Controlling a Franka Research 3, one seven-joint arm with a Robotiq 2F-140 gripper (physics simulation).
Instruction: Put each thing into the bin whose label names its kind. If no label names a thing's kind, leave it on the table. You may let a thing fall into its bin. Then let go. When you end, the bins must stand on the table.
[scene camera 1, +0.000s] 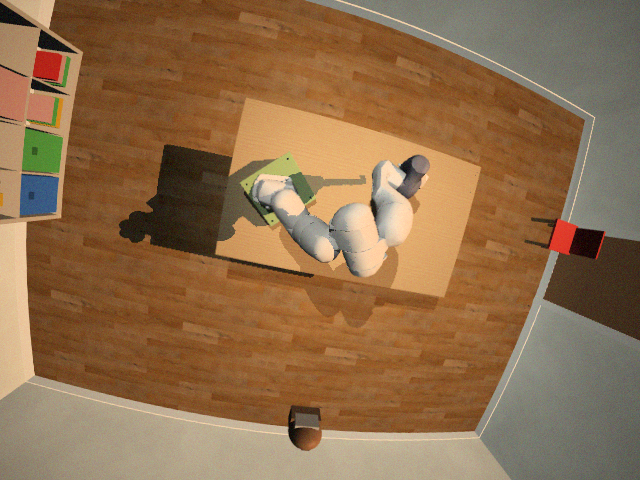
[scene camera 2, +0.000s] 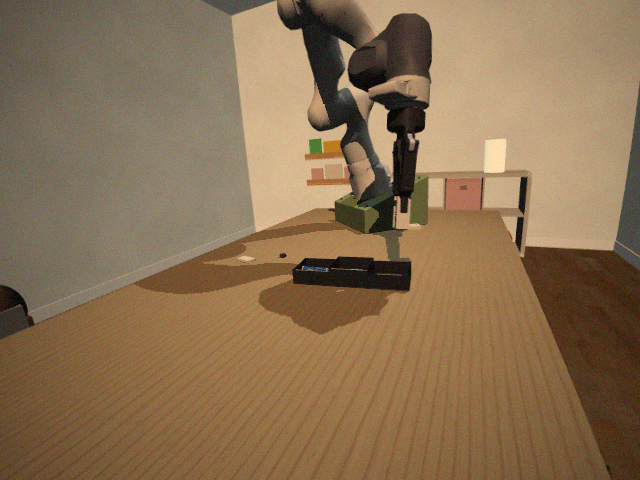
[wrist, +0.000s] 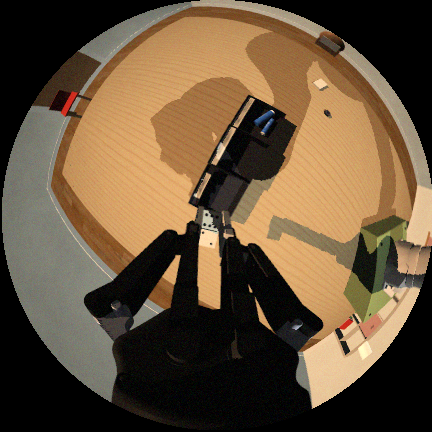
In view: my gripper (scene camera 2: 400, 228) and a three joined black bins (scene camera 2: 356, 272).
The three joined black bins also shows in the wrist view (wrist: 236, 157). My gripper shows as well in the wrist view (wrist: 210, 217).
